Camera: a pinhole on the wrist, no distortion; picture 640 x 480 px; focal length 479.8 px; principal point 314.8 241.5 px. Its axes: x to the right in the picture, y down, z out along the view. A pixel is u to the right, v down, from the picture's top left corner.
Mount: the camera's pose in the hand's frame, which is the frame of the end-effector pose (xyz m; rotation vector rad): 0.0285 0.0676 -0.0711 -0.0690 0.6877 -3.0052
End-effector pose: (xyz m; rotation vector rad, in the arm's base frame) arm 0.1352 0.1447 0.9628 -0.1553 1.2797 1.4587
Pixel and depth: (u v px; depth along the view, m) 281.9 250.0 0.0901
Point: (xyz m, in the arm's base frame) 0.1045 0.1825 0.9553
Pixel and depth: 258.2 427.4 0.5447
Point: 0.5316 0.3918 0.7887
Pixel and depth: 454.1 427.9 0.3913
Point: 0.4599 0.2180 0.9413
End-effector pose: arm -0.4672 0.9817 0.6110 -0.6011 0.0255 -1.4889
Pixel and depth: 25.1 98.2 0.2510
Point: -0.3443 0.8685 0.8184
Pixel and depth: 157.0 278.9 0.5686
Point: -0.4736 0.9055 1.1318
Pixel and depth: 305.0 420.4 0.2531
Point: -0.5346 0.9787 0.7768
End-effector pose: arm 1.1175 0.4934 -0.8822 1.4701 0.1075 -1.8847
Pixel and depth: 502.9 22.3 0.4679
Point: 0.7922 0.3129 -0.5926
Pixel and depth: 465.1 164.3 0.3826
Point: 0.8483 0.4200 -0.7335
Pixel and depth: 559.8 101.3 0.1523
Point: 1.0713 0.4455 -0.8022
